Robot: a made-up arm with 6 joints.
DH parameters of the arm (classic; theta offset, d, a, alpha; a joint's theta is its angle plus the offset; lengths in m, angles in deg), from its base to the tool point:
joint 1: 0 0.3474 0 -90
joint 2: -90 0 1.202 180
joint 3: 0 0 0 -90
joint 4: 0 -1.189 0 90
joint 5: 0 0.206 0 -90
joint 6: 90 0 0 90
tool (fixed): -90 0 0 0
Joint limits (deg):
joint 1: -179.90..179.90
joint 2: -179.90..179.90
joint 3: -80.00..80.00
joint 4: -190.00..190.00
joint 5: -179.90..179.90
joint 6: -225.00..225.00
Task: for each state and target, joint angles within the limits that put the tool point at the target. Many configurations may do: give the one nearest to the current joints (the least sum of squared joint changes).
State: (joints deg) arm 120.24 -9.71 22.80 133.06 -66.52 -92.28
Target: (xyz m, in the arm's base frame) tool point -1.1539 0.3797 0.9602
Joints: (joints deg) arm 153.99 7.53 -27.37 143.09 -66.52 -92.28
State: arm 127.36 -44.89 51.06 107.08 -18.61 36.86
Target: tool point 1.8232 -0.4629 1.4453
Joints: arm 167.28 -85.02 29.94 104.05 -18.61 36.86
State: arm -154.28 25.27 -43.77 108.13 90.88 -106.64
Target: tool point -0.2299 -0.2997 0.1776
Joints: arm -141.15 34.31 -79.52 115.65 90.88 -106.64
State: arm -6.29 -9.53 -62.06 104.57 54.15 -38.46
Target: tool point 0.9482 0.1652 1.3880
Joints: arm 6.56 -11.35 -27.39 105.72 54.15 -38.46
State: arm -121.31 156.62 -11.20 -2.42 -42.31 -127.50
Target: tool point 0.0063 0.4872 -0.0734
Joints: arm -115.31 152.41 -58.59 -10.48 -42.31 -127.50
